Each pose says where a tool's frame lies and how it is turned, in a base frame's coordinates. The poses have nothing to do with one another.
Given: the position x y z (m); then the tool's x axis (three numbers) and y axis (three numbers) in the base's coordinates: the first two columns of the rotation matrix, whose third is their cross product.
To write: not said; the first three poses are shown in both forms.
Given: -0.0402, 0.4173, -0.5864, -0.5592, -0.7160, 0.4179, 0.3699, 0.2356, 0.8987
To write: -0.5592, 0.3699, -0.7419, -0.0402; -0.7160, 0.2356, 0.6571, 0.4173; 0.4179, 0.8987, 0.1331, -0.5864; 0, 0, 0, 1
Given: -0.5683, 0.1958, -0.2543, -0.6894, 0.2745, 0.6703, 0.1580, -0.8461, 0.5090
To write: -0.6894, 0.1580, 0.7069, -0.5683; 0.2745, -0.8461, 0.4568, 0.1958; 0.6703, 0.5090, 0.5399, -0.2543; 0, 0, 0, 1
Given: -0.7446, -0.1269, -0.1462, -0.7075, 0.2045, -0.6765, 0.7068, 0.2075, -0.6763
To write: -0.7075, 0.7068, 0.0021, -0.7446; 0.2045, 0.2075, -0.9566, -0.1269; -0.6765, -0.6763, -0.2913, -0.1462; 0, 0, 0, 1
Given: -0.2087, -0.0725, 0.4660, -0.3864, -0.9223, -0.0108, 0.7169, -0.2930, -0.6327
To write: -0.3864, 0.7169, 0.5804, -0.2087; -0.9223, -0.2930, -0.2522, -0.0725; -0.0108, -0.6327, 0.7744, 0.4660; 0, 0, 0, 1
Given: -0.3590, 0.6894, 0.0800, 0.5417, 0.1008, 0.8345, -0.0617, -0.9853, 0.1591
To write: 0.5417, -0.0617, 0.8383, -0.3590; 0.1008, -0.9853, -0.1377, 0.6894; 0.8345, 0.1591, -0.5275, 0.0800; 0, 0, 0, 1
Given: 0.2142, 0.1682, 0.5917, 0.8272, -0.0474, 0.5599, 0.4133, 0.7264, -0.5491
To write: 0.8272, 0.4133, -0.3807, 0.2142; -0.0474, 0.7264, 0.6856, 0.1682; 0.5599, -0.5491, 0.6205, 0.5917; 0, 0, 0, 1
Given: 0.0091, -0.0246, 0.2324, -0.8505, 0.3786, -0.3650, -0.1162, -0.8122, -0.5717
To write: -0.8505, -0.1162, -0.5129, 0.0091; 0.3786, -0.8122, -0.4438, -0.0246; -0.3650, -0.5717, 0.7348, 0.2324; 0, 0, 0, 1
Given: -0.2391, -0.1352, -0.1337, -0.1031, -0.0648, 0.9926, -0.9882, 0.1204, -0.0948
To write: -0.1031, -0.9882, -0.1134, -0.2391; -0.0648, 0.1204, -0.9907, -0.1352; 0.9926, -0.0948, -0.0764, -0.1337; 0, 0, 0, 1
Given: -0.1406, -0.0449, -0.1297, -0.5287, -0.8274, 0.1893, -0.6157, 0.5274, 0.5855
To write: -0.5287, -0.6157, -0.5843, -0.1406; -0.8274, 0.5274, 0.1930, -0.0449; 0.1893, 0.5855, -0.7883, -0.1297; 0, 0, 0, 1
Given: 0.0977, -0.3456, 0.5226, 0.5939, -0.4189, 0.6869, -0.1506, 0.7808, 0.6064
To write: 0.5939, -0.1506, -0.7904, 0.0977; -0.4189, 0.7808, -0.4636, -0.3456; 0.6869, 0.6064, 0.4006, 0.5226; 0, 0, 0, 1
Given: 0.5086, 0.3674, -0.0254, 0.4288, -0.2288, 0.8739, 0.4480, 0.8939, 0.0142
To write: 0.4288, 0.4480, -0.7844, 0.5086; -0.2288, 0.8939, 0.3854, 0.3674; 0.8739, 0.0142, 0.4858, -0.0254; 0, 0, 0, 1
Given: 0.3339, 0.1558, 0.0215, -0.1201, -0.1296, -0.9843, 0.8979, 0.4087, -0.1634
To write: -0.1201, 0.8979, 0.4235, 0.3339; -0.1296, 0.4087, -0.9034, 0.1558; -0.9843, -0.1634, 0.0673, 0.0215; 0, 0, 0, 1
